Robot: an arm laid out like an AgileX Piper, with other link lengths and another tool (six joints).
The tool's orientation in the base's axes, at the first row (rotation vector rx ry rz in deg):
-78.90, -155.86, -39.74
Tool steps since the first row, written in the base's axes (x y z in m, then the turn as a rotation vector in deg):
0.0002, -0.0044, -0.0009, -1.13, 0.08, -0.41
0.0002, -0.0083, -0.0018, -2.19, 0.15, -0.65
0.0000, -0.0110, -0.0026, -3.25, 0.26, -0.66
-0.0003, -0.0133, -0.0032, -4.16, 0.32, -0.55
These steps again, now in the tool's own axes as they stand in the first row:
-0.0037, -0.0024, -0.0009, 0.67, -0.98, 0.19
-0.0068, -0.0048, -0.0016, 1.32, -1.85, 0.25
-0.0089, -0.0066, -0.0020, 2.05, -2.62, 0.10
-0.0106, -0.0083, -0.0024, 2.68, -3.25, -0.14

